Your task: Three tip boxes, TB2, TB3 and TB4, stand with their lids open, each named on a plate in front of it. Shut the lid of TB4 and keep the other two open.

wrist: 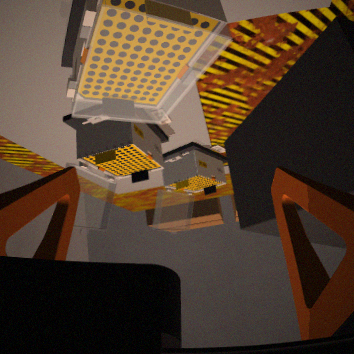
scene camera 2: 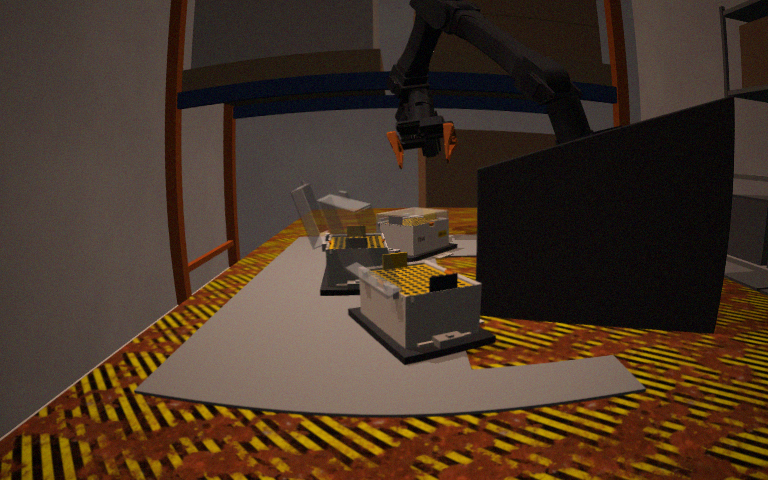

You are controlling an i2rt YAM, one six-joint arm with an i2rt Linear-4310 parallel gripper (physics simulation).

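Places are measured from the arm's base along level axes (x left, y ahead, z down), in centimetres.
Pixels of known places: gripper, between the fingertips: (wrist: 175, 177) (scene camera 2: 423, 164).
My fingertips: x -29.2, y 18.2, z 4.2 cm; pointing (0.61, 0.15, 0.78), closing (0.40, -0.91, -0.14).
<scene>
For each thing: its top centre in the pictures, then the offset to it from my fingertips. Level surfaces: height alone.
- back tip box, centre of its top: (wrist: 154, 83) (scene camera 2: 418, 212) dx +4.7, dy +2.4, dz +9.0 cm
- front box, centre of its top: (scene camera 2: 427, 269) (wrist: 201, 185) dx +43.4, dy +11.4, dz +10.1 cm
- grey mat, height of its surface: dz +16.7 cm
The back tip box (scene camera 2: 430, 240) (wrist: 135, 55) has its clear lid (scene camera 2: 412, 212) (wrist: 120, 111) down over the yellow tip rack. Lettering on its side is too small to read surely. The middle box (scene camera 2: 345, 268) (wrist: 105, 135) has its lid (scene camera 2: 305, 215) (wrist: 95, 200) standing open. The front box (scene camera 2: 444, 316) (wrist: 192, 165) also has its clear lid (scene camera 2: 344, 202) (wrist: 172, 207) raised. The names of these two cannot be read. My gripper (scene camera 2: 424, 164) (wrist: 175, 177) is open and empty, high above the back box and touching none of the boxes.
A tall black panel (scene camera 2: 600, 226) (wrist: 300, 115) stands to the right of the boxes. The boxes stand on a grey mat (scene camera 2: 254, 350) on the yellow-striped, rust-coloured surface. An orange rack post (scene camera 2: 177, 169) rises at the left.
</scene>
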